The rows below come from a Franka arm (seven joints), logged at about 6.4 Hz.
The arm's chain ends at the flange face. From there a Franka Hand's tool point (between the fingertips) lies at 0.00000 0.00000 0.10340 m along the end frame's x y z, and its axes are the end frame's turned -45 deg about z.
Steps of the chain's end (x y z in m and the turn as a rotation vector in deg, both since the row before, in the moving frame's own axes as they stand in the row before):
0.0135, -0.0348, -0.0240, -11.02, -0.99, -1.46
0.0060, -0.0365, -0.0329, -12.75, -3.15, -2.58
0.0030, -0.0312, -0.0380, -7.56, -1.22, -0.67
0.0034, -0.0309, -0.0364, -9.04, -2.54, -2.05
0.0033, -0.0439, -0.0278, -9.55, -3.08, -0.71
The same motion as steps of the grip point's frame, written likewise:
0.0191, -0.0021, -0.0259, -7.09, -8.49, -1.46
0.0102, -0.0090, -0.0356, -6.79, -11.24, -2.58
0.0131, -0.0118, -0.0389, -4.48, -6.21, -0.67
0.0097, -0.0109, -0.0378, -4.60, -8.19, -2.05
0.0174, -0.0204, -0.0294, -4.57, -8.93, -0.71

